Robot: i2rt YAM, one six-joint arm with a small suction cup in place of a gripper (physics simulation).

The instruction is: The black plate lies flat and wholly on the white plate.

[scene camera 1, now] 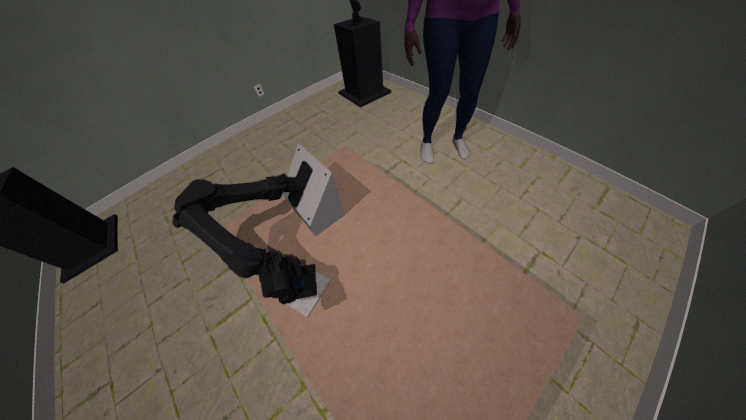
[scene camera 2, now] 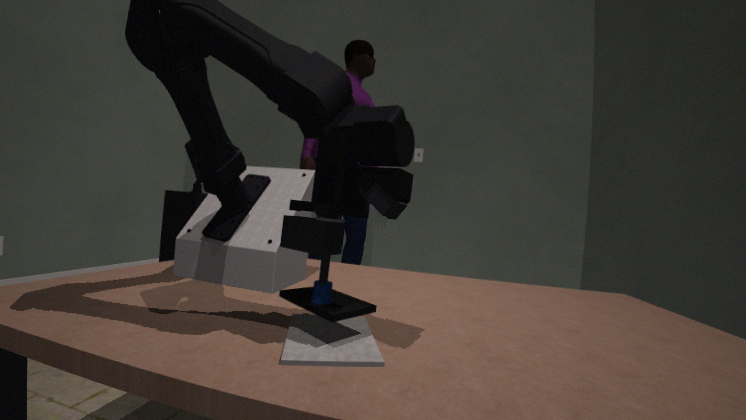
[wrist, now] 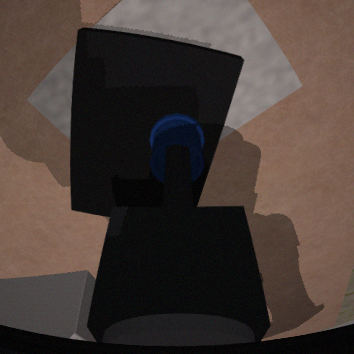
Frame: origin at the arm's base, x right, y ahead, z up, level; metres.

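Seen in the pictures: end effector, tool point: [scene camera 1: 300, 285] [scene camera 2: 320, 308] [wrist: 177, 129]; arm's base, origin of the base link: [scene camera 1: 300, 184] [scene camera 2: 239, 206].
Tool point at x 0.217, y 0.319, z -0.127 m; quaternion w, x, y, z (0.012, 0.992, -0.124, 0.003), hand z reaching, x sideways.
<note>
Offsets run from my tool point to a thing's middle. Level surfaces: height alone.
The black plate {dx -0.021, dy +0.000, dz +0.006 m} [scene camera 1: 310, 277] [scene camera 2: 359, 307] [wrist: 135, 70] hangs from my gripper's blue suction cup [scene camera 1: 299, 283] [scene camera 2: 322, 293] [wrist: 177, 142]. The cup is on its upper face, off its middle. The black plate is a little above the table, slightly tilted in scene camera 2, with its shadow below it. The white plate {dx -0.007, dy +0.017, dz -0.038 m} [scene camera 1: 308, 307] [scene camera 2: 334, 355] [wrist: 270, 75] lies flat on the table, partly under the black plate. The two plates are turned to each other in the wrist view, where part of the white plate is hidden behind the black one. A gap shows between them in scene camera 2.
The arm stands on a white and grey wedge-shaped base [scene camera 1: 328, 205] [scene camera 2: 224, 260] [wrist: 42, 305] on the brown table {dz -0.041 m} [scene camera 1: 417, 292] [scene camera 2: 522, 339]. A person [scene camera 1: 459, 52] [scene camera 2: 356, 240] stands beyond the table. Black pedestals [scene camera 1: 361, 60] [scene camera 1: 46, 224] stand on the floor.
</note>
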